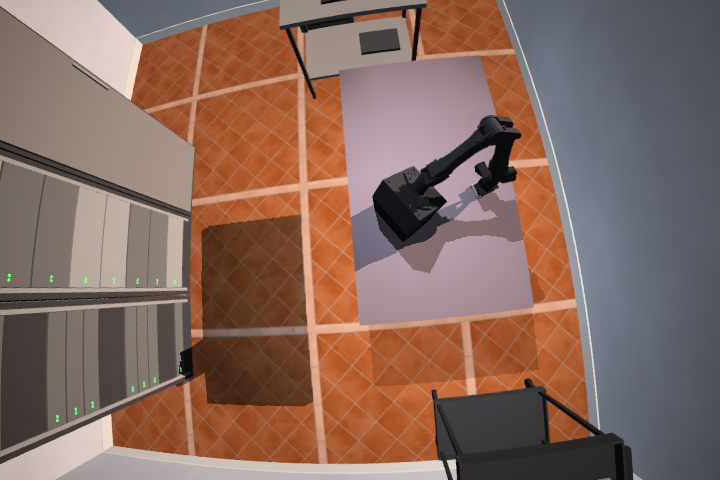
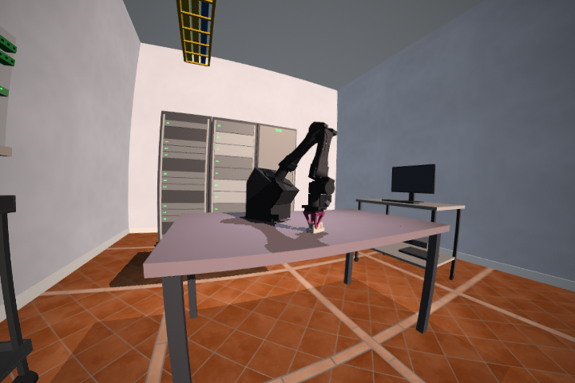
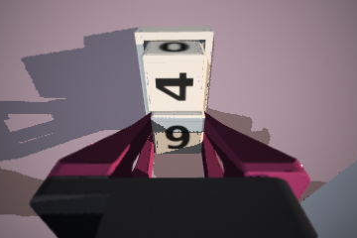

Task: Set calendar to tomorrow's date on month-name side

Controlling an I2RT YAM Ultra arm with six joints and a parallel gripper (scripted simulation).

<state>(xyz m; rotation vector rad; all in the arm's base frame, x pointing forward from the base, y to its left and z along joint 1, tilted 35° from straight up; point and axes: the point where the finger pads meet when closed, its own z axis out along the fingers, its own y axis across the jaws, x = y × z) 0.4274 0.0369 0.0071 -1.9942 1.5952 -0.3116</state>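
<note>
Right now my hand is 1 cm past the cream tray, 2 cm to the right of it and 2 cm above it. Round my hand: cream digit cube right at my hand.
</note>
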